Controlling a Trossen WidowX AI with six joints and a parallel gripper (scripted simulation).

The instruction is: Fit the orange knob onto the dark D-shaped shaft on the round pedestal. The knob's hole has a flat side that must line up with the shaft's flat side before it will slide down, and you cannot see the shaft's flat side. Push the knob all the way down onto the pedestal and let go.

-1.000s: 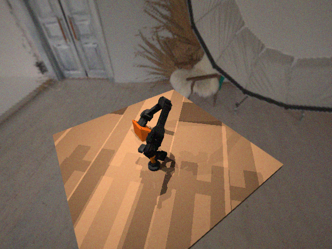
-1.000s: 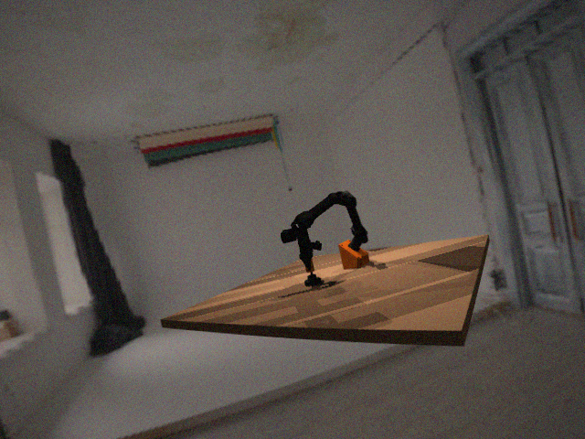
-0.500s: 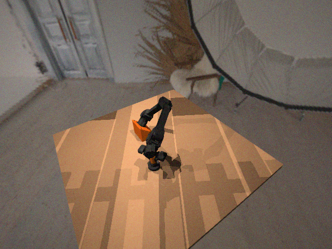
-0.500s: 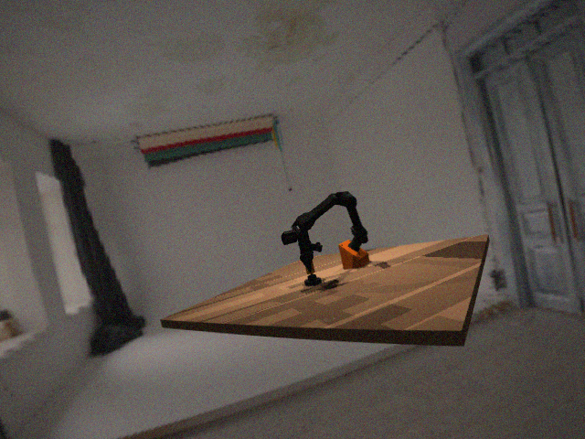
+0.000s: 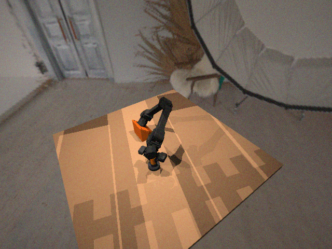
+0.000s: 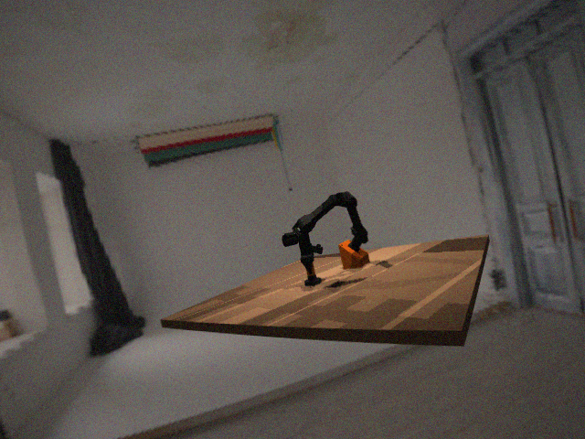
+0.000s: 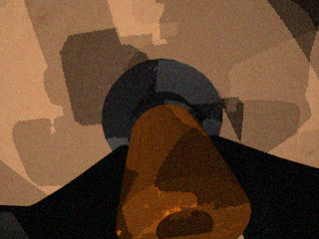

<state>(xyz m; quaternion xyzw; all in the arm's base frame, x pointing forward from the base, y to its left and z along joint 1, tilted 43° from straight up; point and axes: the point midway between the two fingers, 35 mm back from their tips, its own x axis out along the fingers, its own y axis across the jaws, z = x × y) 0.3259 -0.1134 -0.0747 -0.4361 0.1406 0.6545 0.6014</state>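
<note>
My gripper tip is now 20 mm below the orange knob. Round my gripper tip: pedestal: 20 mm below.
</note>
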